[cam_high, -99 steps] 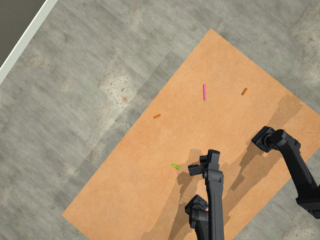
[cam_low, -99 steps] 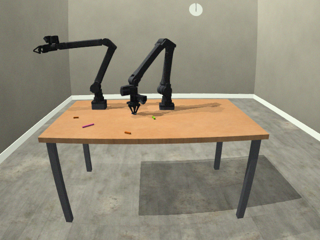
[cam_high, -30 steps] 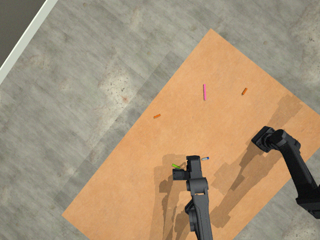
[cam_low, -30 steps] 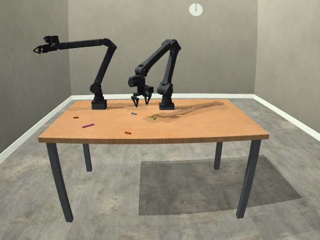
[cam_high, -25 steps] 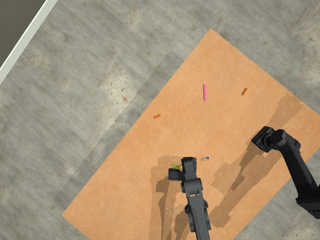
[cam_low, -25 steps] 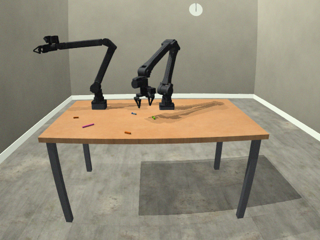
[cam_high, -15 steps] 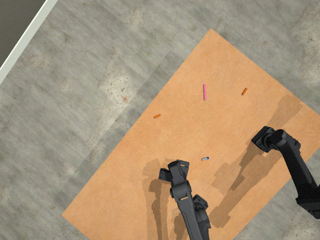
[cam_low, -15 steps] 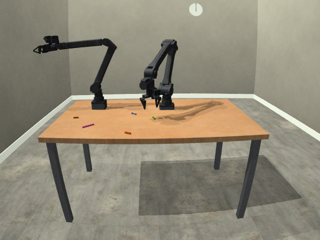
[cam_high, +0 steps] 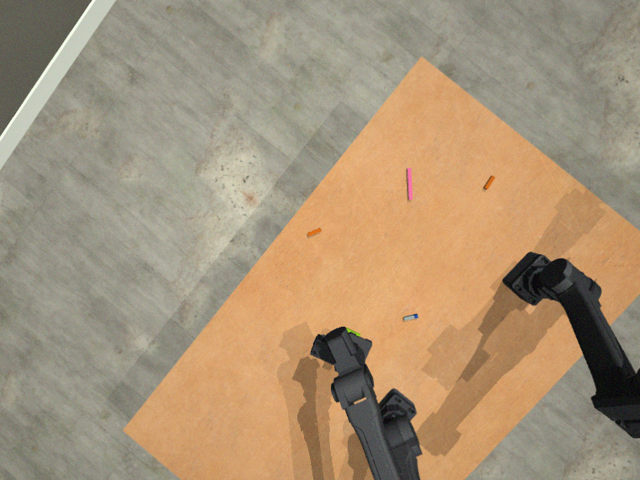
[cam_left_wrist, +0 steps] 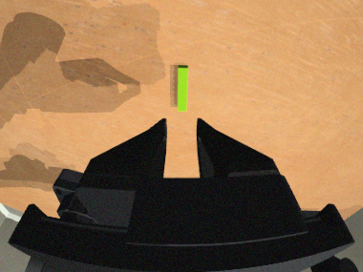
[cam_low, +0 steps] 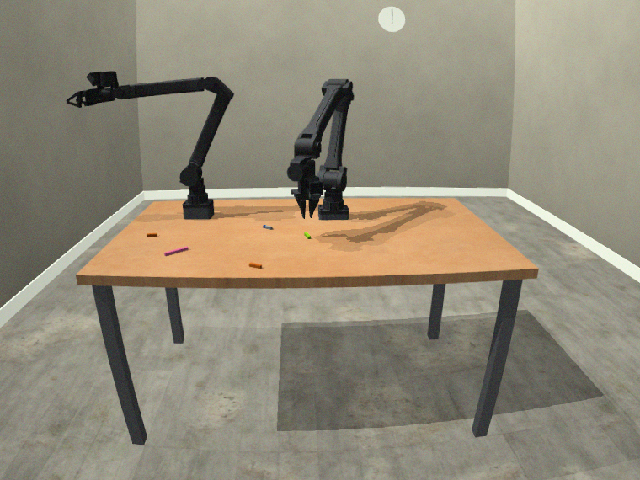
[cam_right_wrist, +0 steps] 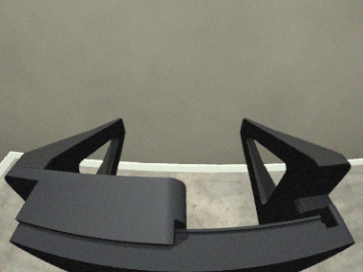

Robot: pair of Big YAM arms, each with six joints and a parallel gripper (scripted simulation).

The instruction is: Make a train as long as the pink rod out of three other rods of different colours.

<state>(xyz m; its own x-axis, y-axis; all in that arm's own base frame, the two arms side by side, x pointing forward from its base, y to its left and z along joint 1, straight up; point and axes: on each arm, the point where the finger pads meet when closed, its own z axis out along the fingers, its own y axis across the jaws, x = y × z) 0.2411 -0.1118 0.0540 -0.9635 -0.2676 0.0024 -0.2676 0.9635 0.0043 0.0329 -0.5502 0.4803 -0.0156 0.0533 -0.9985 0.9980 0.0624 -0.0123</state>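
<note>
Now: the lime rod 7 cm below my left hand. Also, from my left hand: pink rod 44 cm to the right, 18 cm ahead, 7 cm below; grey rod 15 cm to the right, 9 cm behind, 7 cm below; blue rod 17 cm to the right, 10 cm behind, 7 cm below.
</note>
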